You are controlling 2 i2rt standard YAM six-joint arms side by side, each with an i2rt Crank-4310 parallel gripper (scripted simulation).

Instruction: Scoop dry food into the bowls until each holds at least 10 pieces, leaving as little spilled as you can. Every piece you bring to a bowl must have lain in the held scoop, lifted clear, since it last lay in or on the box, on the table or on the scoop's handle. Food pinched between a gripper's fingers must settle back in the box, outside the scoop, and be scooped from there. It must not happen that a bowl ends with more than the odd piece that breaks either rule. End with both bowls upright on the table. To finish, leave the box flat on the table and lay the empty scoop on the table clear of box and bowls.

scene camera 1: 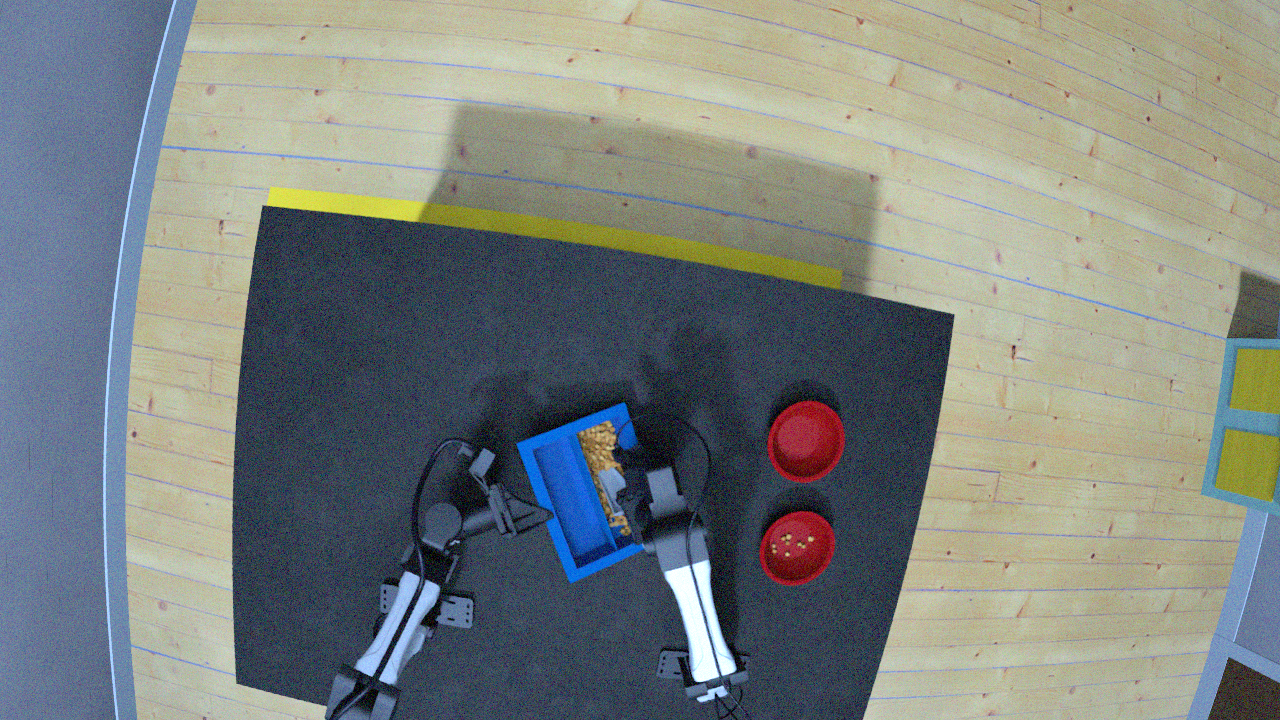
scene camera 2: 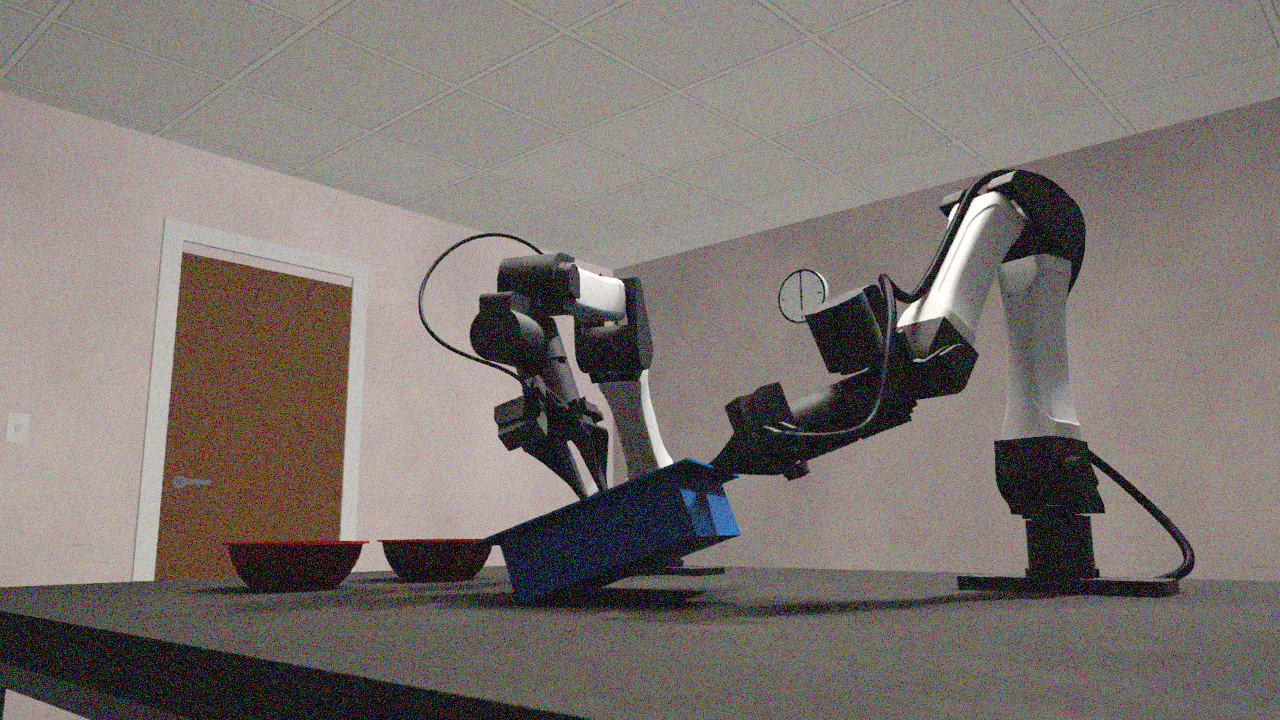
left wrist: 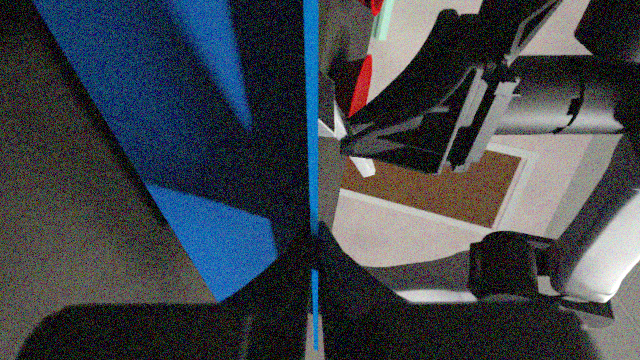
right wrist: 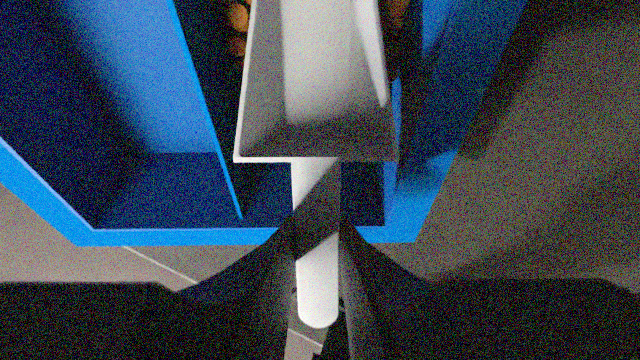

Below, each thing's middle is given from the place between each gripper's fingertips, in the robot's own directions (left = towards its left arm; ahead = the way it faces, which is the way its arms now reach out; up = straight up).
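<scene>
The blue box [scene camera 2: 669, 513] is 3 cm below my right hand, 3 cm ahead of it and 9 cm to the left of it. Counted from my left hand [scene camera 2: 701, 475], the box is 5 cm below, 5 cm ahead and 7 cm to the right.
</scene>
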